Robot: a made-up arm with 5 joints. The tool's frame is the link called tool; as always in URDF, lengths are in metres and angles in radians. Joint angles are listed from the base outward. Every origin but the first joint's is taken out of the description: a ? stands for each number. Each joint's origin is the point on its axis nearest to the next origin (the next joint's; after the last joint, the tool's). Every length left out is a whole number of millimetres.
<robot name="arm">
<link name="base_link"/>
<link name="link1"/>
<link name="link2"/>
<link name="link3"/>
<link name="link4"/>
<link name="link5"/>
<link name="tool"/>
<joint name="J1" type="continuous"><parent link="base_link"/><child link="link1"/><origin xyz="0.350 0.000 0.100" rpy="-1.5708 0.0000 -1.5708"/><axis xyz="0 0 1"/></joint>
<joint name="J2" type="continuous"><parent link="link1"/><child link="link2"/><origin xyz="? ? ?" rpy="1.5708 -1.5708 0.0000"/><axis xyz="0 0 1"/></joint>
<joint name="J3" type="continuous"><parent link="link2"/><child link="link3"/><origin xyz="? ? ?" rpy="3.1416 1.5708 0.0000"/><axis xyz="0 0 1"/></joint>
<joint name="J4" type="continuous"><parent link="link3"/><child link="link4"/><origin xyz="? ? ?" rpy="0.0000 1.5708 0.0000"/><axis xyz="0 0 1"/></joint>
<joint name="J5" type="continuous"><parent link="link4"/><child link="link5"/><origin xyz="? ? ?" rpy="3.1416 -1.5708 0.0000"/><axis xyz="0 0 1"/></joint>
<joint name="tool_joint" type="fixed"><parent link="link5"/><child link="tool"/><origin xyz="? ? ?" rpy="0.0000 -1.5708 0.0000"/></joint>
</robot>
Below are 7 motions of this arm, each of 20 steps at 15 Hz.
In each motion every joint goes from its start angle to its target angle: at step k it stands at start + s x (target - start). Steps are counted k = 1, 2, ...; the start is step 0. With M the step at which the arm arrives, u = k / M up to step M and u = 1 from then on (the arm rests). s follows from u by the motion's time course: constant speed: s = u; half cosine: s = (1 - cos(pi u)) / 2; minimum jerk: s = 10 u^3 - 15 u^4 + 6 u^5.
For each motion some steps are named. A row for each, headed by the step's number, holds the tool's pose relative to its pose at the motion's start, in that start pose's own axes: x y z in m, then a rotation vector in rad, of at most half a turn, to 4 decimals.
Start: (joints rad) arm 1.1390 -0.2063 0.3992 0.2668 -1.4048
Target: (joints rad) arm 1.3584 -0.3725 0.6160 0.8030 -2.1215
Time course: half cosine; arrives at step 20
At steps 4, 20:
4: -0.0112 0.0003 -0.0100 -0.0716 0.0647 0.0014
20: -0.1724 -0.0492 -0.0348 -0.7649 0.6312 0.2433

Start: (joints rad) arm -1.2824 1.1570 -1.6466 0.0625 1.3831
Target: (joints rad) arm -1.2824 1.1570 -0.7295 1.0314 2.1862
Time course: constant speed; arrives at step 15
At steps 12, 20:
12: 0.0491 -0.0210 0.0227 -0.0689 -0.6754 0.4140
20: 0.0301 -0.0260 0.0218 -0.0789 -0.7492 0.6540

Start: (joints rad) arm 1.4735 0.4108 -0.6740 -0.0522 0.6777
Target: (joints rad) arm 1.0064 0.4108 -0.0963 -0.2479 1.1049
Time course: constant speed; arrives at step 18
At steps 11, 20:
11: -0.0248 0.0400 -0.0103 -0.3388 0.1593 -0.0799
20: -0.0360 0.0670 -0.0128 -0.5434 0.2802 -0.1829

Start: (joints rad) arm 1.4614 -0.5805 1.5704 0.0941 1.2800
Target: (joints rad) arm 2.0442 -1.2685 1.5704 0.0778 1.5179
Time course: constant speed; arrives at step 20
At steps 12, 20:
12: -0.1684 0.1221 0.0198 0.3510 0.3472 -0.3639
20: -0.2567 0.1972 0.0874 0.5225 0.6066 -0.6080

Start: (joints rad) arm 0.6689 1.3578 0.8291 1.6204 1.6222
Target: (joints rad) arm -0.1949 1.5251 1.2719 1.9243 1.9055
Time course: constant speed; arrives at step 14
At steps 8, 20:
8: -0.0557 0.0113 0.0230 0.0011 0.3259 0.3113
20: -0.0900 0.0186 0.0663 0.0894 0.6346 0.4498

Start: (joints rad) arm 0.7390 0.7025 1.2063 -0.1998 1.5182
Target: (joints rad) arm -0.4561 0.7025 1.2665 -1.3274 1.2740
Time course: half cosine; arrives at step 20
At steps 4, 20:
4: -0.0408 -0.0124 0.0227 -0.1067 0.1794 -0.0372
20: -0.1931 0.1775 0.4591 -0.7475 1.9196 -0.6569

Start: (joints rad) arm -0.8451 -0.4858 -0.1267 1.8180 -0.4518
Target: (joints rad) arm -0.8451 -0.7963 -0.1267 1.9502 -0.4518
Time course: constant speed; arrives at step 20
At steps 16, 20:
16: 0.0817 -0.0972 -0.0423 0.0301 0.1621 -0.3128
20: 0.0975 -0.1247 -0.0552 0.0375 0.2031 -0.3907

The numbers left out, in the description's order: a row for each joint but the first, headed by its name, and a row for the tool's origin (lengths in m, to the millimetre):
J2: 0.050 0.140 0.000
J3: 0.020 -0.380 0.000
J4: 0.020 0.030 0.000
J5: 0.000 -0.070 0.000
tool: 0.100 0.180 0.000

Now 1 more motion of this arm.
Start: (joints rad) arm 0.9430 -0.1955 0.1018 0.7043 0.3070
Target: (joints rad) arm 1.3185 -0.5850 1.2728 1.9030 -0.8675
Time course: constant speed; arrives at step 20
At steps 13, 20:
13: 0.0582 -0.3398 -0.1060 -1.1140 -0.3395 -1.0244
20: -0.0636 -0.4703 -0.0342 -1.5186 -0.3820 -1.6522

